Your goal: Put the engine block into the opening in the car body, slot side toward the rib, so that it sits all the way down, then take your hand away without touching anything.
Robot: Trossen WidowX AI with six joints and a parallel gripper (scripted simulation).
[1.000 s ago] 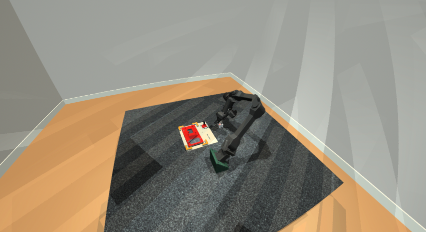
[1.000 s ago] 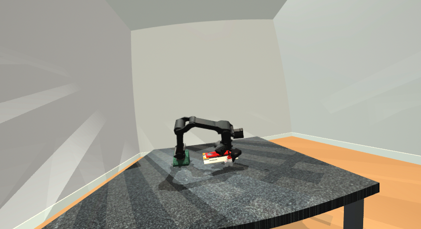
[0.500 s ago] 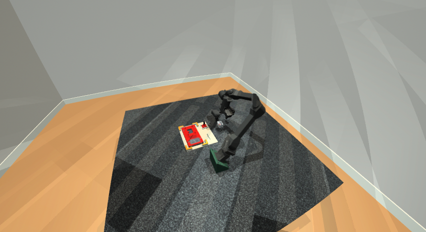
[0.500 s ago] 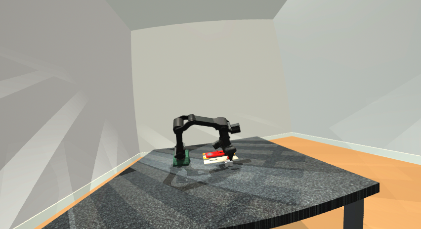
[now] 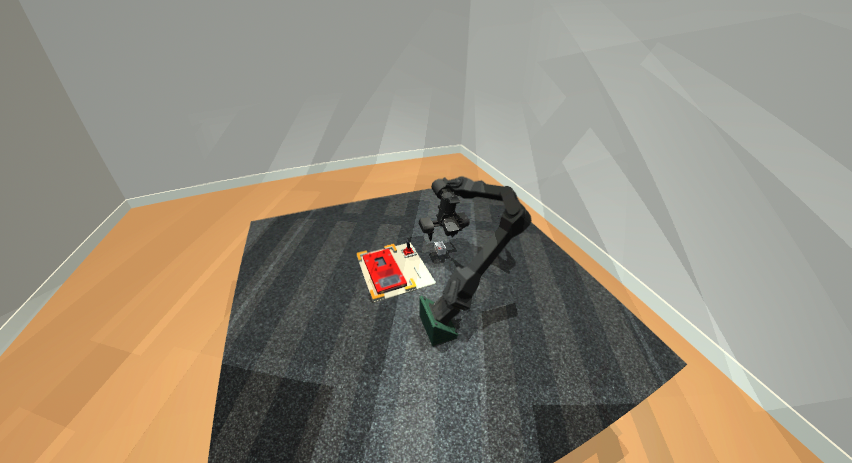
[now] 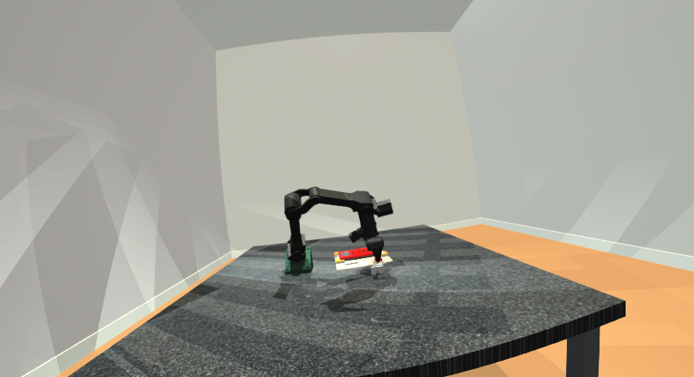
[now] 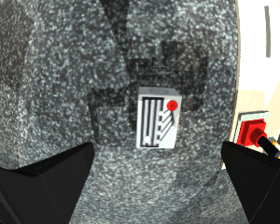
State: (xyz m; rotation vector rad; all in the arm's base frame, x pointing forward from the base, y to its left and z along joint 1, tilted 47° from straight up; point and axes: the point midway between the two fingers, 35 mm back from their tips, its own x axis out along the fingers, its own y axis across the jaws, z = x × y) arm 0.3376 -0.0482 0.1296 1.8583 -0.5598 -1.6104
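Right now the grey engine block is 50 mm below my gripper tip.
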